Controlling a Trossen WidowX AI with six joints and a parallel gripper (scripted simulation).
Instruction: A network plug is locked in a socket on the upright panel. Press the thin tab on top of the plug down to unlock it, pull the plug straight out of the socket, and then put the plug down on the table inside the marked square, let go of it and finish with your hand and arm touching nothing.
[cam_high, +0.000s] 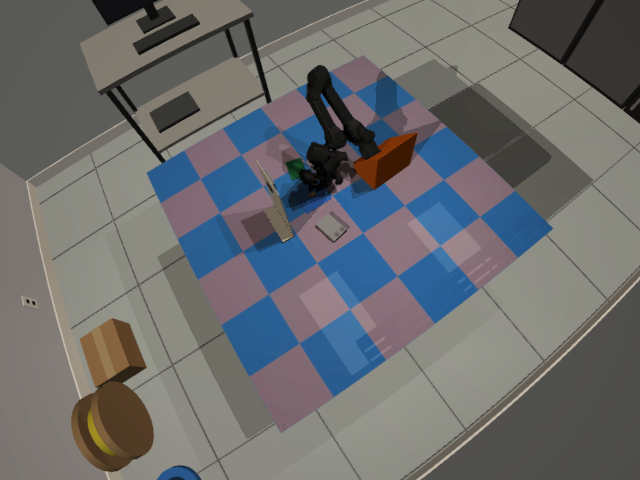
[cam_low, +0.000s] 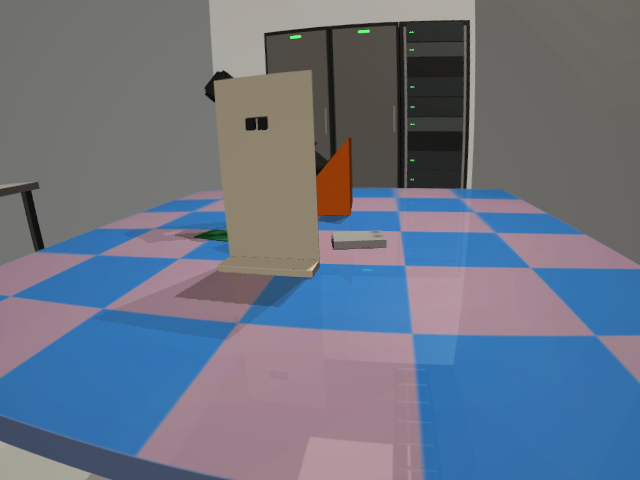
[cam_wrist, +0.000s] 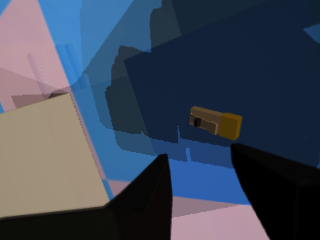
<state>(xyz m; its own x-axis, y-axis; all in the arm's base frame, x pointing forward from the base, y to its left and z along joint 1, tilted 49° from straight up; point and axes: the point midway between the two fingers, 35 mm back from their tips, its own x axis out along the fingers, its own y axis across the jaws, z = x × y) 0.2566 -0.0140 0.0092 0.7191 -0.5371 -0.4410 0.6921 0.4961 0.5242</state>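
My gripper tip is now 1 cm short of the network plug, 1 cm to the left of it and 3 cm above it. Round my gripper tip: flat grey slab (1 cm ahead, 17 cm to the left, 3 cm below); then upright panel (17 cm ahead, 4 cm to the left, 11 cm above); then green square (16 cm to the right, 4 cm below).
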